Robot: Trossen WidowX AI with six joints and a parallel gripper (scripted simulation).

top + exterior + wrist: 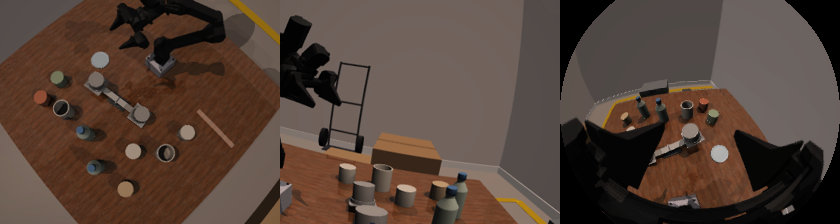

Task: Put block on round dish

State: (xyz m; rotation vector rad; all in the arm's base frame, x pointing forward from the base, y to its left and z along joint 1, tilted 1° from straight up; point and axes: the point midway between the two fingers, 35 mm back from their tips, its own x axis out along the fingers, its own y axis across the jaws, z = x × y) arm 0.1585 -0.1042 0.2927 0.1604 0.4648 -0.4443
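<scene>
My gripper tip is now 30 cm above the pale green block, 22 cm to the right of it and 10 cm short of it. Also, from my gripper tip: small balance (32 cm below, 12 cm ahead, 8 cm to the left); round pale blue dish (34 cm below, 15 cm to the right).
</scene>
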